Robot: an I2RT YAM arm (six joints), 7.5 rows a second.
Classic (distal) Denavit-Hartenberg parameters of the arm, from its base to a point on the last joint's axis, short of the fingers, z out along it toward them. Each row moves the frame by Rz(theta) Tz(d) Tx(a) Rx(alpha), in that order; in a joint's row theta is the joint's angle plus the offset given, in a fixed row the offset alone. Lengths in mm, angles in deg.
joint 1: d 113.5; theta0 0; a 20; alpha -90
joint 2: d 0; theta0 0; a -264; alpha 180
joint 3: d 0; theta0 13.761; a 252.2; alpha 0
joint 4: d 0; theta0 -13.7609; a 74; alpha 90
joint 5: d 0; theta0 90; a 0; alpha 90
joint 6: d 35.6; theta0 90; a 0; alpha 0
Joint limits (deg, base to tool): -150..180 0..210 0..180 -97..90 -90..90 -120..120
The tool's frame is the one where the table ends.
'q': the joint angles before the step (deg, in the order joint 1, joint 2, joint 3, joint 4, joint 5, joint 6). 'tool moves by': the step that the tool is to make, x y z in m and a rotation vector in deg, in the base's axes. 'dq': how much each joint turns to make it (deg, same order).
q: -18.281, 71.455, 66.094, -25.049, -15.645, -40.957
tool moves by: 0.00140, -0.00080, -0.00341, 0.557, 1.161, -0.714
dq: -0.001, 0.523, 0.000, -0.615, 0.526, 0.527
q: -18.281, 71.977, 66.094, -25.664, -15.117, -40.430
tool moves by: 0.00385, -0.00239, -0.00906, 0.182, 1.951, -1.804
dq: -0.001, 1.142, -0.617, 0.000, 1.758, 0.615
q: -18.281, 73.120, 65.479, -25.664, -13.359, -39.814
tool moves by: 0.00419, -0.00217, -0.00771, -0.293, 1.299, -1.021
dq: 0.000, 1.142, -0.522, 0.523, 1.230, 0.000
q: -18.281, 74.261, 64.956, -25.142, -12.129, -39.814
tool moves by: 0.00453, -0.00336, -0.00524, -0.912, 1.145, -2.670
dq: -0.001, 1.232, -0.005, 0.533, 2.891, 0.526
